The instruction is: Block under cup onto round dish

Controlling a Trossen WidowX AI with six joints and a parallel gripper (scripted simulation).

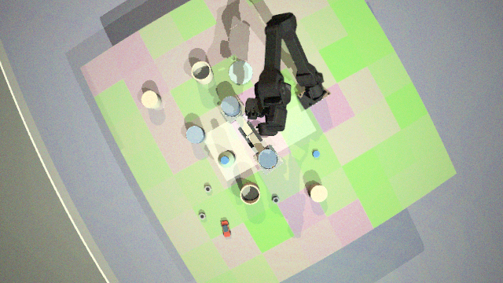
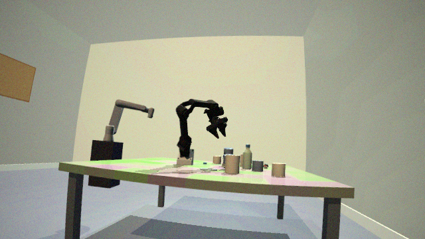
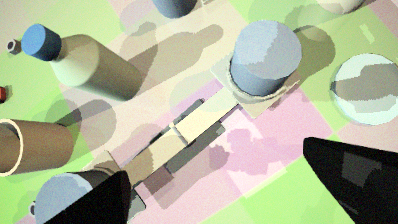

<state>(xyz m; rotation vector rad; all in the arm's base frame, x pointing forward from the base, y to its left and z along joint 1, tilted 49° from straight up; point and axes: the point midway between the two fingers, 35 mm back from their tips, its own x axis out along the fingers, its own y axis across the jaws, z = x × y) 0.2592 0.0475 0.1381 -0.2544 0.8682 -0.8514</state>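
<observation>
The pale green block lies 50 mm ahead of my gripper tip, 90 mm to the right of it and 160 mm below it. Round my gripper tip: pale round dish: 80 mm behind, 200 mm to the right, 200 mm below; small balance: 60 mm ahead, 40 mm to the left, 170 mm below; blue-capped bottle: 190 mm ahead, 60 mm to the left, 90 mm below.
</observation>
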